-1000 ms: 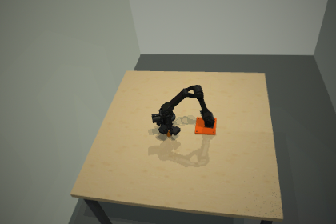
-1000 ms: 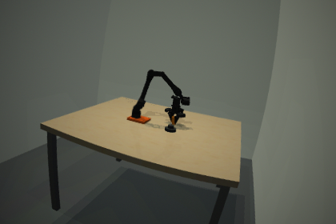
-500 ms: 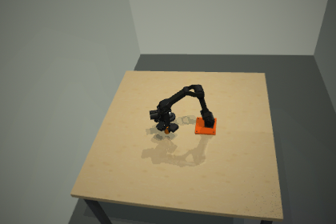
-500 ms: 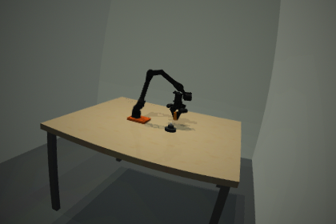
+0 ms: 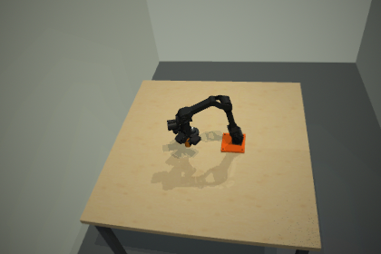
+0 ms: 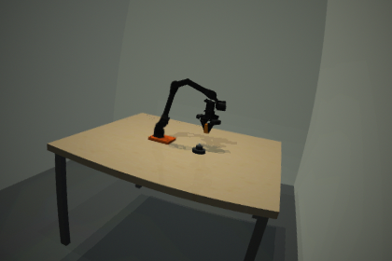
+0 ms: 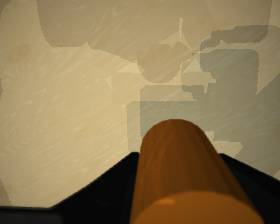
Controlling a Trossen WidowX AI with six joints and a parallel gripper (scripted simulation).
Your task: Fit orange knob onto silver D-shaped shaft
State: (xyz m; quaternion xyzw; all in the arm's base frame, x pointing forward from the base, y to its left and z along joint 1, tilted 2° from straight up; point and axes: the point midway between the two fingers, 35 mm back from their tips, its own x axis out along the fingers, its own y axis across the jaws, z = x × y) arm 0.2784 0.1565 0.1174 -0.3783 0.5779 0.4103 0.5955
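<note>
Right now my gripper tip is 40 mm short of the round dark pedestal, 170 mm to the left of it and 70 mm above it. Round my gripper tip: orange knob (30 mm above).
</note>
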